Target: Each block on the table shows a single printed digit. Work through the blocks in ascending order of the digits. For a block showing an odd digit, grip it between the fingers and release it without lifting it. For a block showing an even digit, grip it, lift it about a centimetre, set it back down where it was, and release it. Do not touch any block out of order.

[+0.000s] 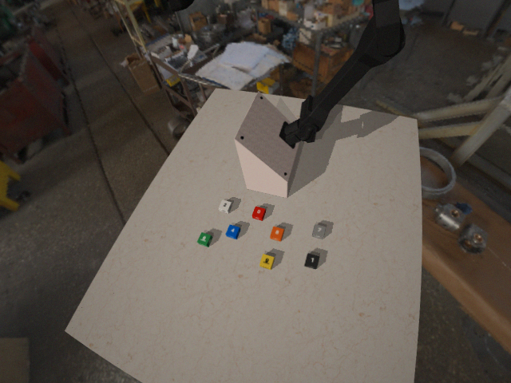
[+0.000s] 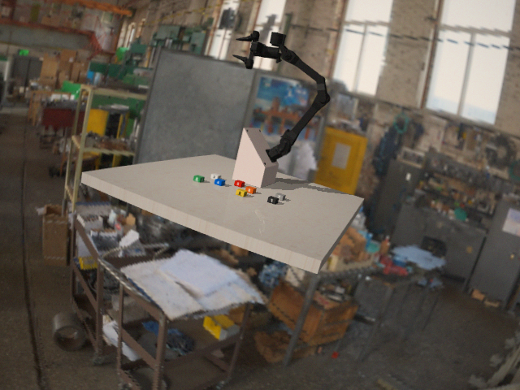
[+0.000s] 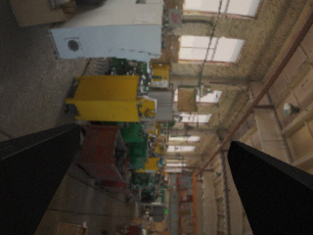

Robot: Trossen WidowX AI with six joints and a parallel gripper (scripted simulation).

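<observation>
My gripper tip is 12 cm short of the red block, 22 cm to the right of it and 59 cm above it. From my gripper tip the other things lie so: white block: 12 cm ahead, 11 cm to the left, 59 cm below; green block: 24 cm ahead, 9 cm to the left, 59 cm below; blue block: 19 cm ahead, 17 cm to the left, 59 cm below.
</observation>
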